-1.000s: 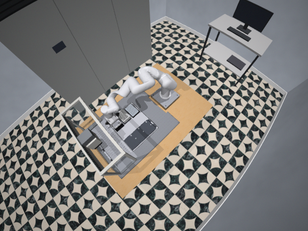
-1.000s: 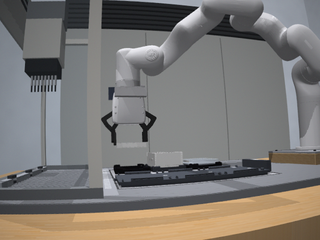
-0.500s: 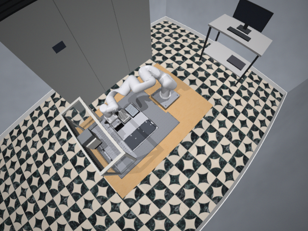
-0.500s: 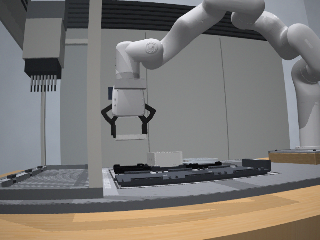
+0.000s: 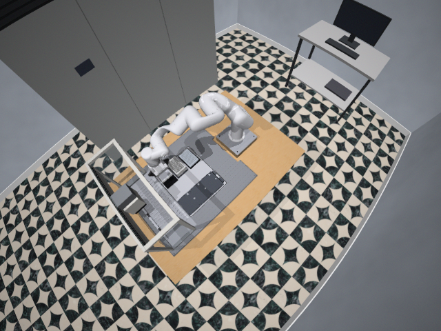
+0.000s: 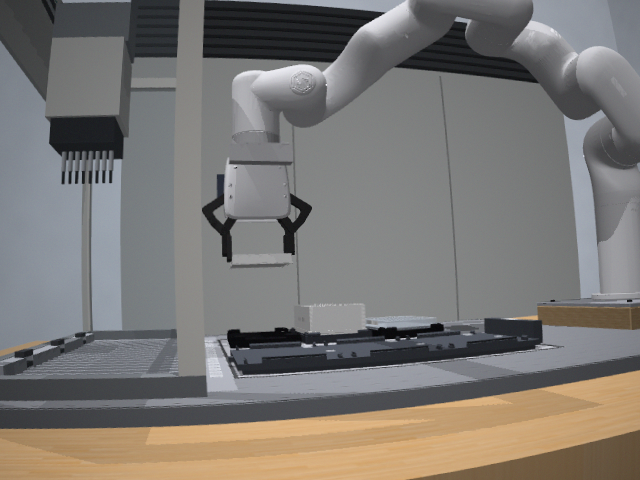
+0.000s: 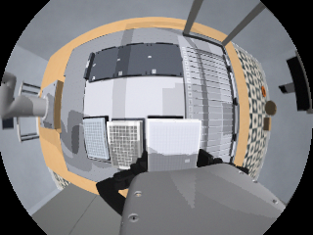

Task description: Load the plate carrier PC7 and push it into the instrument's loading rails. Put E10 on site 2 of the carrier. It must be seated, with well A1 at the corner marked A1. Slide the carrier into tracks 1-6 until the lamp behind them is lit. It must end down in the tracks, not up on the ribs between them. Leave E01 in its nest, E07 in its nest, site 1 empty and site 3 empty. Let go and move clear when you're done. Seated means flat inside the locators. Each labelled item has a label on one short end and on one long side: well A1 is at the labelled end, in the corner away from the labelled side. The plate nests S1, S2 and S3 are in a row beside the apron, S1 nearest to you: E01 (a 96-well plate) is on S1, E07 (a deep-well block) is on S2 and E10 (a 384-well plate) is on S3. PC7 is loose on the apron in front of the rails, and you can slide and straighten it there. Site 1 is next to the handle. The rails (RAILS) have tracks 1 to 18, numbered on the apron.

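Right now my hand is 27 cm to the right of the carrier PC7, 12 cm above it and 6 cm past it. Round my hand: plate E01: 21 cm behind, 12 cm below, 4 cm to the left; then black plate nest: 13 cm below; then instrument frame post: 38 cm to the left, 17 cm ahead, 11 cm above.
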